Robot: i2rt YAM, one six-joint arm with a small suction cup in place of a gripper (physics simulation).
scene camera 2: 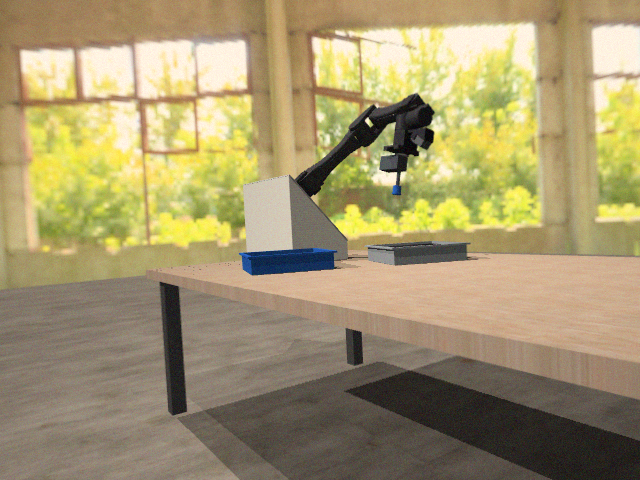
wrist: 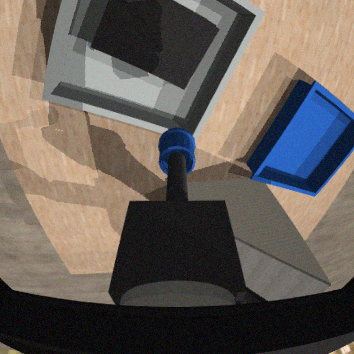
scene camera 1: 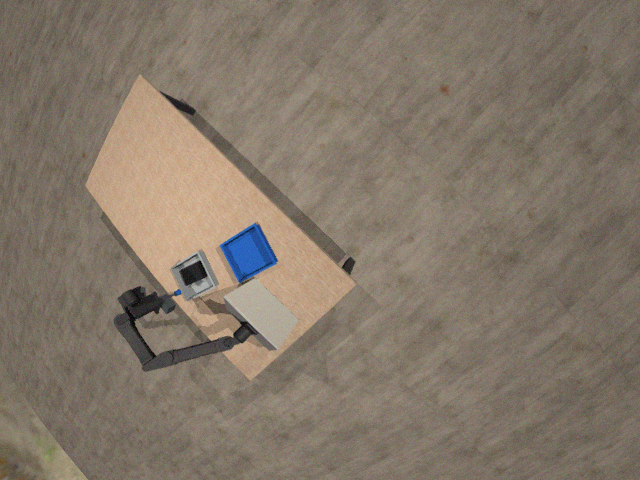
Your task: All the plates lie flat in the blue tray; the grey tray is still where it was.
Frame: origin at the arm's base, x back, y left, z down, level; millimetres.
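Seen in the pictures: hand at its tool point: (scene camera 2: 396,194) (wrist: 176,144) (scene camera 1: 179,291); arm's base at its link origin: (scene camera 2: 288,205) (scene camera 1: 249,327).
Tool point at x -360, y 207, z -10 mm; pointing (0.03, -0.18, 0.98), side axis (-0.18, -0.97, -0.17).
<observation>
Pixels of each thing's middle, then the offset from my tool point to it. Level surfaces: height alone.
- black square plate at the middle of its body: (wrist: 155,34) (scene camera 2: 416,247) (scene camera 1: 191,274) dx -72, dy +12, dz +166 mm
- grey tray at the middle of its body: (wrist: 148,45) (scene camera 2: 415,252) (scene camera 1: 195,276) dx -56, dy +18, dz +182 mm
- blue tray at the middle of its body: (wrist: 310,145) (scene camera 2: 285,260) (scene camera 1: 249,253) dx +72, dy -360, dz +182 mm
- wooden table at its surface level: dz +207 mm
A black square plate (scene camera 1: 192,271) (wrist: 192,47) lies in the grey tray (scene camera 1: 213,283) (scene camera 2: 429,253) (wrist: 227,65); whether others lie under it I cannot tell. In scene camera 2 the grey tray's wall hides its inside. The blue tray (scene camera 1: 248,253) (scene camera 2: 289,262) (wrist: 302,140) stands beside the grey tray, and no plate shows in it from above. My gripper, a blue suction cup (scene camera 1: 177,292) (scene camera 2: 396,190) (wrist: 176,150), is open, with nothing on it. It hangs well above table height, near the grey tray's edge on the arm's side.
The pale wedge-shaped arm base (scene camera 1: 262,312) (scene camera 2: 267,214) (wrist: 260,215) stands close to the blue tray, at one end of the wooden table (scene camera 1: 170,170) (scene camera 2: 491,294). The dark arm bends out past the table's long edge and back to the grey tray.
</observation>
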